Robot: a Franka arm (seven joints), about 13 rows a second.
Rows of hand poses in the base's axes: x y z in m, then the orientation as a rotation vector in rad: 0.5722 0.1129 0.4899 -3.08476 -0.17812 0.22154; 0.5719 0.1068 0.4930 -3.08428 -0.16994 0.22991; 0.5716 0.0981 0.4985 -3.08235 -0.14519 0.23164; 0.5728 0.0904 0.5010 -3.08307 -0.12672 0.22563; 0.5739 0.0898 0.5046 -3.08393 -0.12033 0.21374; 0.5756 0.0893 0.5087 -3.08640 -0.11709 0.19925; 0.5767 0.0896 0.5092 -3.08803 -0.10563 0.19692; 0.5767 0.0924 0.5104 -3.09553 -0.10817 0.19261; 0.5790 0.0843 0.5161 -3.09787 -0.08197 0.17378; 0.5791 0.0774 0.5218 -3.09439 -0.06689 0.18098; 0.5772 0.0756 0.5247 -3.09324 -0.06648 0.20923; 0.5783 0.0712 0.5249 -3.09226 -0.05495 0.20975; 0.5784 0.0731 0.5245 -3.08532 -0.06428 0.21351; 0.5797 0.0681 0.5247 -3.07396 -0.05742 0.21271; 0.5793 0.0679 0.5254 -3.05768 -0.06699 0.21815; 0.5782 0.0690 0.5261 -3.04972 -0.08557 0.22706; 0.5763 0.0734 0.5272 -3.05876 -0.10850 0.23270; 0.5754 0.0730 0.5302 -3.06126 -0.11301 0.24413
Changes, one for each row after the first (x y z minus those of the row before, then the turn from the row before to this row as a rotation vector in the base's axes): -0.0003 -0.0061 0.0031 -0.00036 0.00554 -0.00514; -0.0003 -0.0087 0.0055 0.00178 0.00172 -0.01605; 0.0012 -0.0077 0.0025 -0.00019 -0.00360 -0.01204; 0.0011 -0.0006 0.0036 0.00024 -0.00759 -0.00434; 0.0017 -0.0005 0.0041 -0.00116 -0.00944 -0.00228; 0.0011 0.0003 0.0005 -0.00149 -0.00144 -0.00739; 0.0000 0.0028 0.0012 -0.00708 -0.00336 0.00186; 0.0023 -0.0081 0.0057 -0.00107 -0.01188 -0.01709; 0.0001 -0.0069 0.0057 0.00275 0.00503 -0.00975; -0.0019 -0.0018 0.0029 -0.00100 0.01821 0.00016; 0.0011 -0.0044 0.0002 0.00065 0.00055 -0.00747; 0.0001 0.0019 -0.0004 0.00684 0.00271 0.00571; 0.0013 -0.0050 0.0002 0.01119 0.00033 -0.00508; -0.0004 -0.0002 0.0007 0.01600 0.00437 0.00546; -0.0011 0.0011 0.0007 0.00757 0.00586 0.01195; -0.0019 0.0044 0.0011 -0.00909 0.00233 0.01559; -0.0009 -0.0004 0.0030 -0.00354 0.00705 0.00339
